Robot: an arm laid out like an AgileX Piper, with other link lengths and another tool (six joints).
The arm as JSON. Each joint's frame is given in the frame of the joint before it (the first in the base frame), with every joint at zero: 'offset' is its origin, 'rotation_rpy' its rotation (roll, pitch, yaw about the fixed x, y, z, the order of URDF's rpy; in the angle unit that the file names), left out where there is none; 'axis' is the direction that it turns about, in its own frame. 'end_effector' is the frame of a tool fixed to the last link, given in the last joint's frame.
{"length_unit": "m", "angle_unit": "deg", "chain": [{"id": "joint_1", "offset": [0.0, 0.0, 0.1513], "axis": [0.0, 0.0, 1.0]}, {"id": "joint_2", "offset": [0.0, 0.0, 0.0], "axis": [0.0, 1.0, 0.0]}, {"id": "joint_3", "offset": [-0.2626, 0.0, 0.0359], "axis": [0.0, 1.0, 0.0]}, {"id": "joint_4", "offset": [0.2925, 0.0, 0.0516], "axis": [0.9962, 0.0, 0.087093]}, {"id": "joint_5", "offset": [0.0, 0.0, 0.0], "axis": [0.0, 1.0, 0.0]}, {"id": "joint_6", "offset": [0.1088, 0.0, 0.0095], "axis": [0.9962, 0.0, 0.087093]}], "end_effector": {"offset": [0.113, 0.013, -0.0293], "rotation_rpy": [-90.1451, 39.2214, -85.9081]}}
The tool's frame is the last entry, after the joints.
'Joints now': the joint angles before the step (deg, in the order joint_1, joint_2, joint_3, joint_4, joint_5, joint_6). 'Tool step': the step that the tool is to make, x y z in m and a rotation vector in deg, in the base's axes. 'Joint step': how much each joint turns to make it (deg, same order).
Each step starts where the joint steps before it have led.
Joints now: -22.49 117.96 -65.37 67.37 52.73 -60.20
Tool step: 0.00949 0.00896 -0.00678 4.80 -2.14 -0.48
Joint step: -0.13 4.00 -0.93 6.80 2.48 -5.27
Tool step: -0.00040 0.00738 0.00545 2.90 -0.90 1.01
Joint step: 0.00 0.76 -0.22 1.80 2.81 -1.22
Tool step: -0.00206 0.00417 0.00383 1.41 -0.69 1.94
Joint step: 0.00 0.61 -0.76 -0.20 2.38 -0.63
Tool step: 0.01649 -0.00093 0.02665 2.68 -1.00 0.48
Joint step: 0.00 0.18 -4.87 -0.59 3.59 4.55
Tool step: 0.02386 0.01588 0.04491 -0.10 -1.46 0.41
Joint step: 3.20 -3.04 -5.33 -1.31 0.15 8.00
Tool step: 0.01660 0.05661 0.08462 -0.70 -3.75 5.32
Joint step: 7.87 -5.45 -9.19 -3.57 1.41 12.09
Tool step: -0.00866 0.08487 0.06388 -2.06 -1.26 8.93
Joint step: 11.14 -0.96 -12.35 -6.39 2.16 13.03
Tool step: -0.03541 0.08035 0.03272 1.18 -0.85 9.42
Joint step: 10.01 0.00 -5.50 -0.51 1.63 4.61
